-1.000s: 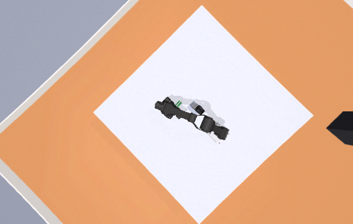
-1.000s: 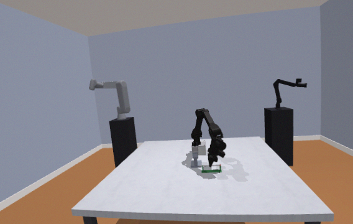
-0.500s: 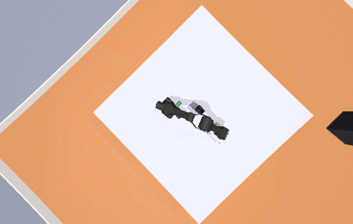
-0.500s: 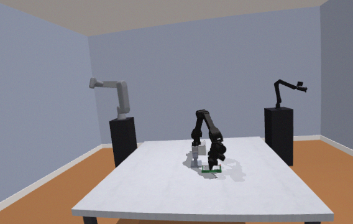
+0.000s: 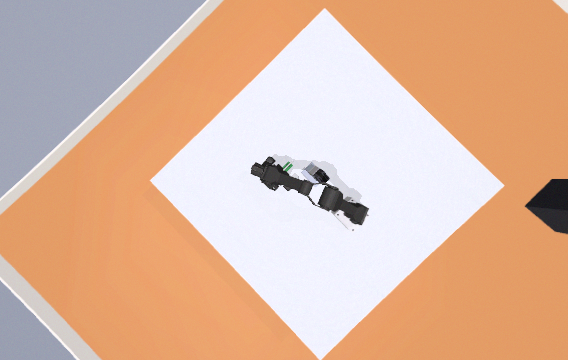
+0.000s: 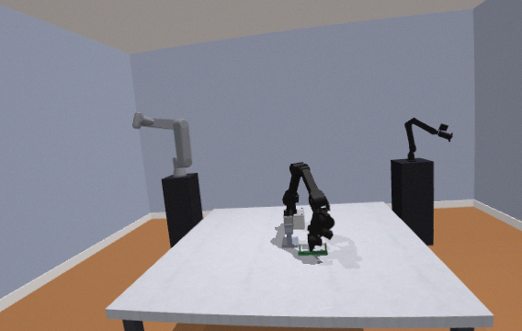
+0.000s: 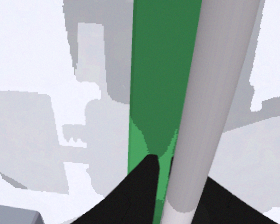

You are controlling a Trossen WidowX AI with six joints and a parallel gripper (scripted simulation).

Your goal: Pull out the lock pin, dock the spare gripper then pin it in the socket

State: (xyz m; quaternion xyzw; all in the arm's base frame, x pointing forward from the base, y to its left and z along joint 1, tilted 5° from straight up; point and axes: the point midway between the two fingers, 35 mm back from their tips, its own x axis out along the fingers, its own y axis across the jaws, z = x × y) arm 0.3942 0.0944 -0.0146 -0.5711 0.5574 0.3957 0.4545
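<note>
Now: the green strip 1 cm to the left of my gripper tip and 1 cm above it. Also, from my gripper tip: spare gripper: 13 cm behind, 10 cm to the right, 11 cm above; then bluish-grey socket: 12 cm behind, 10 cm to the right, 4 cm above.
</note>
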